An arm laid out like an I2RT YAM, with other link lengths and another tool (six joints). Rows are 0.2 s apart.
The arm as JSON. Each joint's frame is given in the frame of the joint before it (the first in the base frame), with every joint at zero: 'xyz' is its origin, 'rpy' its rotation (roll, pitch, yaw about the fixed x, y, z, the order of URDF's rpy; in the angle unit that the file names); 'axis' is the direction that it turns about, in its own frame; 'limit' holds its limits. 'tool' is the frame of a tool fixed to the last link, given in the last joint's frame.
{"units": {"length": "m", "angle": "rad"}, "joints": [
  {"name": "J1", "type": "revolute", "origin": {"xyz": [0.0, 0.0, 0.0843], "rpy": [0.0, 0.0, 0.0]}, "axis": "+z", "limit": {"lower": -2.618, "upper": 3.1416}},
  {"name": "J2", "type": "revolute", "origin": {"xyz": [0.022, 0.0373, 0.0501], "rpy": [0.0, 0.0, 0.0]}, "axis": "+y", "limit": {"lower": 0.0, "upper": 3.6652}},
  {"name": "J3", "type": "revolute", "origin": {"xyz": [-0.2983, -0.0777, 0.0], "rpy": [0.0, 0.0, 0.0]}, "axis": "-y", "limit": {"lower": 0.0, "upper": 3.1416}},
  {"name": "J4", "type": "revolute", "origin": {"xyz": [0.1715, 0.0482, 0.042], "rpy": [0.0, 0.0, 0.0]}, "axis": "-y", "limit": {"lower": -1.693, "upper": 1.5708}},
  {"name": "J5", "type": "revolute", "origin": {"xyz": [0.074, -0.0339, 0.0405], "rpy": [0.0, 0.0, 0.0]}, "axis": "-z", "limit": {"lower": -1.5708, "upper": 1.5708}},
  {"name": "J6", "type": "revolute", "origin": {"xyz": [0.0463, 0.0, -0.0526], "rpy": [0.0, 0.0, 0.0]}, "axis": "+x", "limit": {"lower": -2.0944, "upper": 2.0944}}
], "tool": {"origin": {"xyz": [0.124, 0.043, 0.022], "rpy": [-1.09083, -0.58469, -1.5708]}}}
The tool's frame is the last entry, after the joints.
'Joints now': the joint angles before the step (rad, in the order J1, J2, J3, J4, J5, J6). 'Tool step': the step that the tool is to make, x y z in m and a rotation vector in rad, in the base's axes. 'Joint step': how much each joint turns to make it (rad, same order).
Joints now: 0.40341 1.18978 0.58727 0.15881 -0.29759 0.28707
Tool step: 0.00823 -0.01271 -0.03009 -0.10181 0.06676 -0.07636
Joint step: -0.00111 0.03228 -0.00759 -0.06748 0.09830 -0.02412
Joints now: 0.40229 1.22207 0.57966 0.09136 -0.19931 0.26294
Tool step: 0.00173 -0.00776 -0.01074 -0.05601 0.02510 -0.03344
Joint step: -0.00118 0.00392 0.01086 -0.05503 0.04977 -0.01775
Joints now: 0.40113 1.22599 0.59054 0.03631 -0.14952 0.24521
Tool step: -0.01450 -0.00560 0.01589 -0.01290 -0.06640 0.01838
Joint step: 0.00037 -0.09736 0.01057 -0.05798 0.00541 -0.04198
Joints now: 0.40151 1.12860 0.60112 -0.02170 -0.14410 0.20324
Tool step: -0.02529 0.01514 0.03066 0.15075 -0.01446 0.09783
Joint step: 0.02124 -0.08539 0.01038 -0.00520 -0.13104 0.08056
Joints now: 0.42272 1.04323 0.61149 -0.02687 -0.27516 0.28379
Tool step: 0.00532 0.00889 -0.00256 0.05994 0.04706 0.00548
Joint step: 0.02037 0.04552 -0.02789 0.07724 -0.01936 0.07618
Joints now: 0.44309 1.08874 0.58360 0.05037 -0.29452 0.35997
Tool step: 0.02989 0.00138 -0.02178 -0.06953 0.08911 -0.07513
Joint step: 0.00787 0.13045 0.05637 -0.03146 0.08424 0.01982
